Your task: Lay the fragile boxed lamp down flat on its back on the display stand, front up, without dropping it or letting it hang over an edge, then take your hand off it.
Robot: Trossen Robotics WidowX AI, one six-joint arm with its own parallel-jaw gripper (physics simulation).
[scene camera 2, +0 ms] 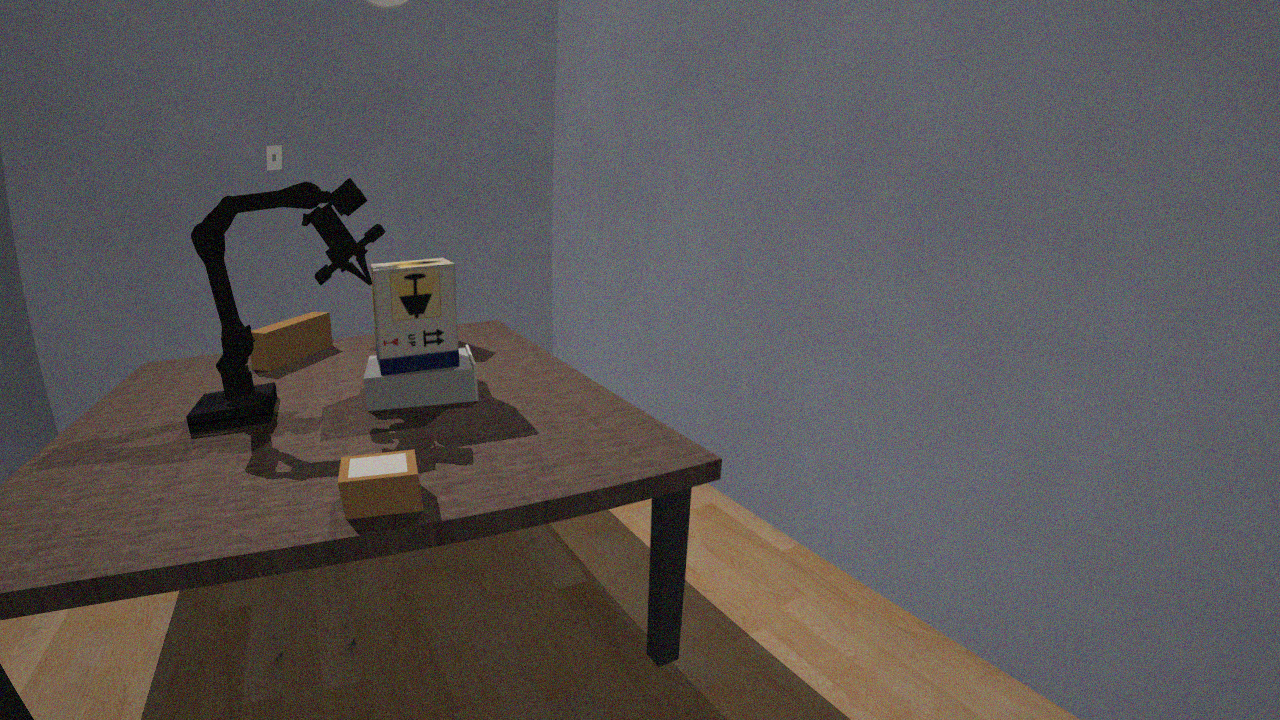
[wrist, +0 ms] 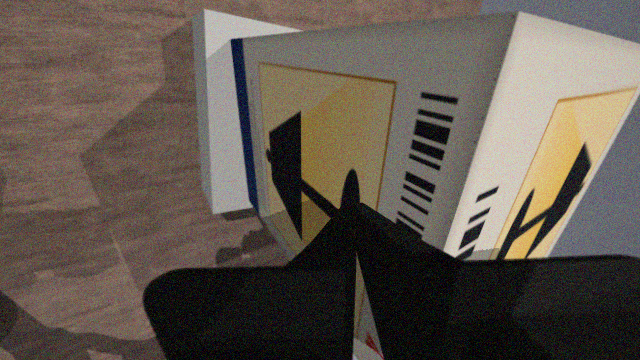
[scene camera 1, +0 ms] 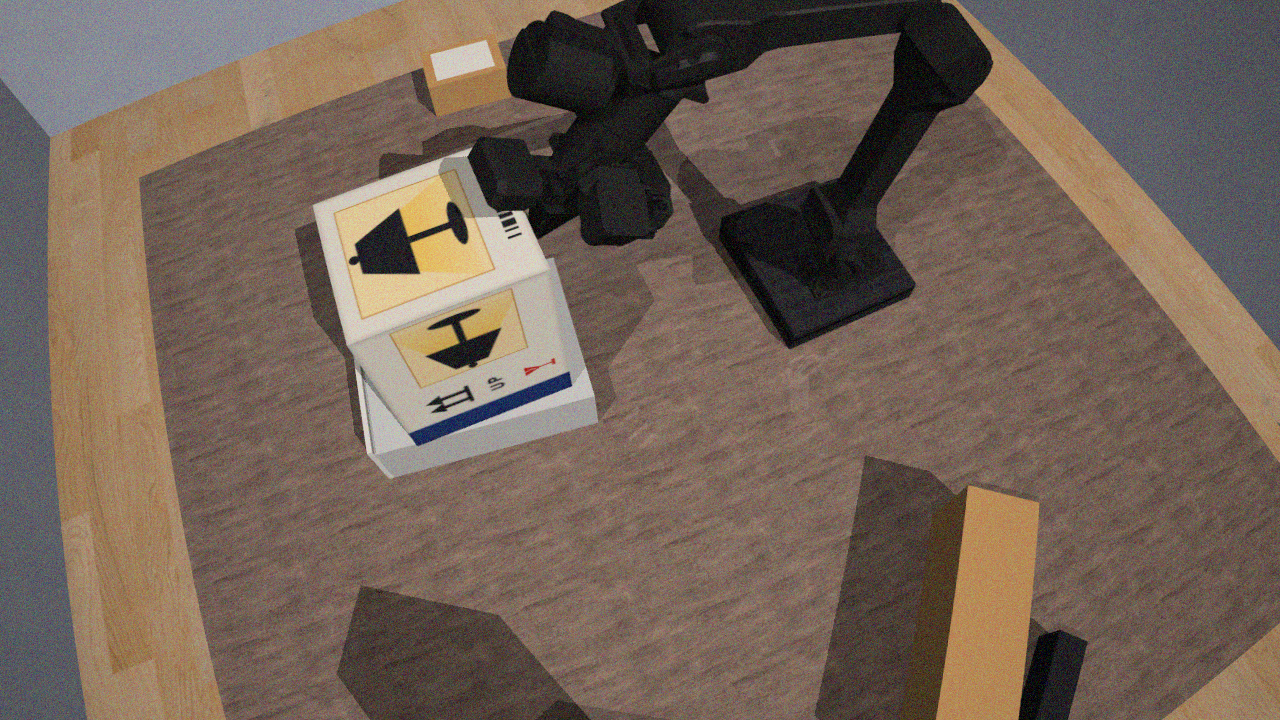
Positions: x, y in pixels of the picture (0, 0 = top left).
Scene:
My gripper (scene camera 1: 532, 235) is shut and touches a boxed lamp (scene camera 1: 448, 305).

